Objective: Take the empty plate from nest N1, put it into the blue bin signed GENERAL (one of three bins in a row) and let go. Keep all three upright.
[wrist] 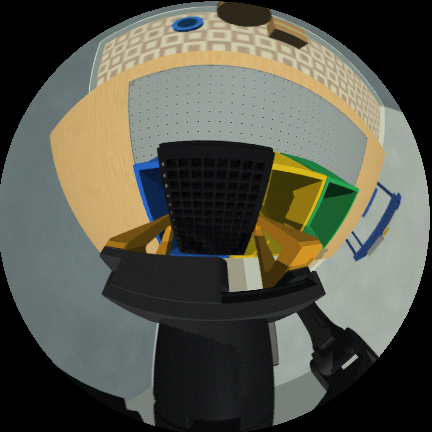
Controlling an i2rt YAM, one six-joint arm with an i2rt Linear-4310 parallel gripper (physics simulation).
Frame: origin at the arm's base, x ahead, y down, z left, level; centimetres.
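Seen in the pictures: gripper, between the fingertips: [213,217].
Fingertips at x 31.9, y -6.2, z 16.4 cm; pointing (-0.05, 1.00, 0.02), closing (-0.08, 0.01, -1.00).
A point is followed by its place in that frame.
A black plate [216,192] @[y -6.6, x 34.9, z 15.8 cm] with a grid of square wells sits between the two orange fingers of my gripper [213,217] @[y -6.2, x 31.9, z 16.4 cm], which is shut on it. The plate is held up in front of the bins and covers part of them. The blue bin [154,186] @[y 0.2, x 33.4, z 25.4 cm] shows partly to the left of the plate, with its open top in view. Its GENERAL sign does not show. The yellow bin [301,207] @[y -0.9, x 28.6, z 1.1 cm] and the green bin [336,209] @[y -0.1, x 27.1, z -12.0 cm] stand in the same row to the right. All three look upright. Nest N1 does not show in the wrist view.
The bins stand by a grey perforated board [225,100] @[y 14.9, x 47.8, z 12.5 cm] on the wooden table [85,150] @[y 16.2, x 48.1, z 61.5 cm]. A blue frame-like object [378,231] is beyond the table at the right. A black jointed mechanism [332,350] is at the lower right. A patterned rug [150,45] lies beyond the table.
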